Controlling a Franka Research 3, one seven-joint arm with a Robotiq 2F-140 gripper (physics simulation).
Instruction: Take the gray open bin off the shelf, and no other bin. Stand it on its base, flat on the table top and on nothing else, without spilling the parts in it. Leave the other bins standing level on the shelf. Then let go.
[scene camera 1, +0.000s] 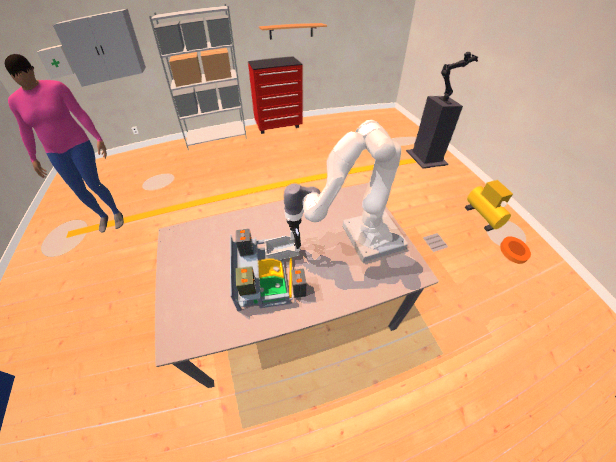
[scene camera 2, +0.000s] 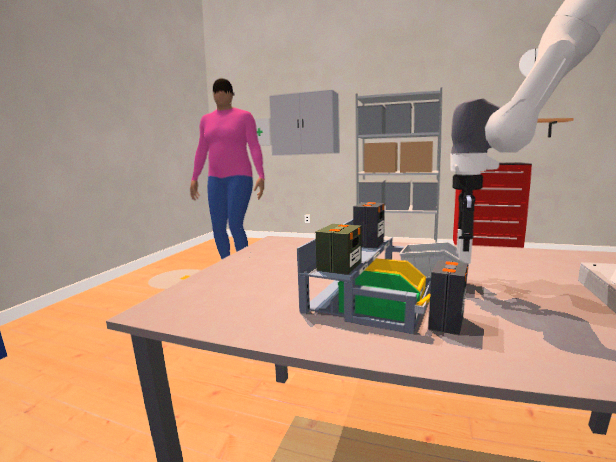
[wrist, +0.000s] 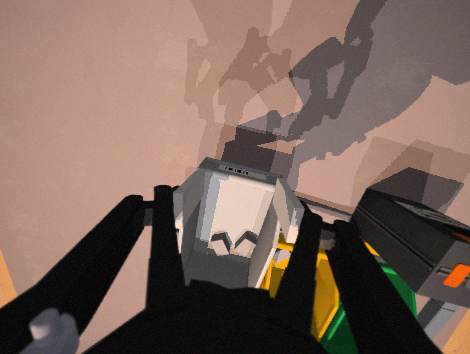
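The gray open bin (scene camera 1: 280, 248) (scene camera 2: 430, 255) (wrist: 220, 270) is between the two fingers of my gripper (scene camera 1: 298, 245) (scene camera 2: 465, 254) (wrist: 239, 186), which is shut on its side walls. The bin looks upright, beside the yellow bin at the far end of the shelf (scene camera 1: 234, 275) (scene camera 2: 349, 302), with its front reaching out past the shelf front. Small pale parts (wrist: 245, 245) lie inside it. Its underside is hidden, so its exact height is unclear. The yellow bin (scene camera 1: 270, 267) (scene camera 2: 400, 267) (wrist: 325, 285) and the green bin (scene camera 1: 272, 287) (scene camera 2: 380, 302) (wrist: 345, 335) stand on the shelf.
A yellow bar (scene camera 1: 291, 275) (scene camera 2: 424, 300) runs along the shelf front. A dark box (scene camera 1: 299, 283) (scene camera 2: 446, 300) (wrist: 400, 235) stands before it on the table (scene camera 1: 195, 300) (scene camera 2: 225, 300). An olive box (scene camera 1: 245, 281) (scene camera 2: 337, 250) and another dark box (scene camera 1: 243, 242) (scene camera 2: 369, 225) stand on the upper level.
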